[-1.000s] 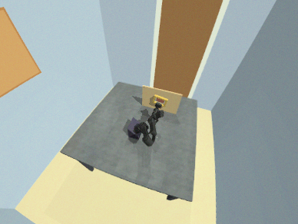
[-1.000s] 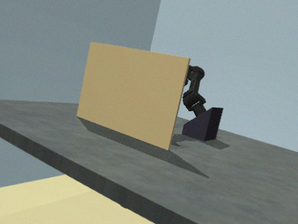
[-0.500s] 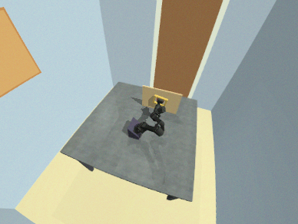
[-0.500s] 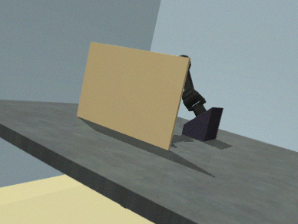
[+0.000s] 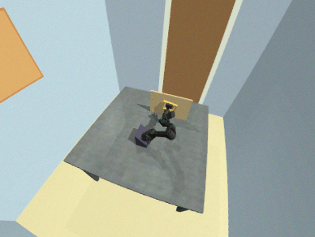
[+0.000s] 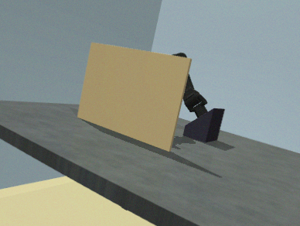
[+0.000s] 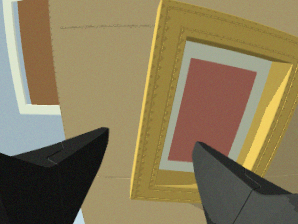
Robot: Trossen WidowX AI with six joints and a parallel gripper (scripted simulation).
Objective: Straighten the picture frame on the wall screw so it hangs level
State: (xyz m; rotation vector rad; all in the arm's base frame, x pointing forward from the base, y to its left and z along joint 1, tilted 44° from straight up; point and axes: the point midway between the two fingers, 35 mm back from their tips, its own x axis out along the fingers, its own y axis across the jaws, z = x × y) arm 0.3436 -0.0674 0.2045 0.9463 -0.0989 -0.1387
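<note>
Now: the picture frame 50 mm below my gripper tip and 50 mm ahead of it. The rest, counted from my gripper tip: wall board: 70 mm below, 60 mm ahead.
</note>
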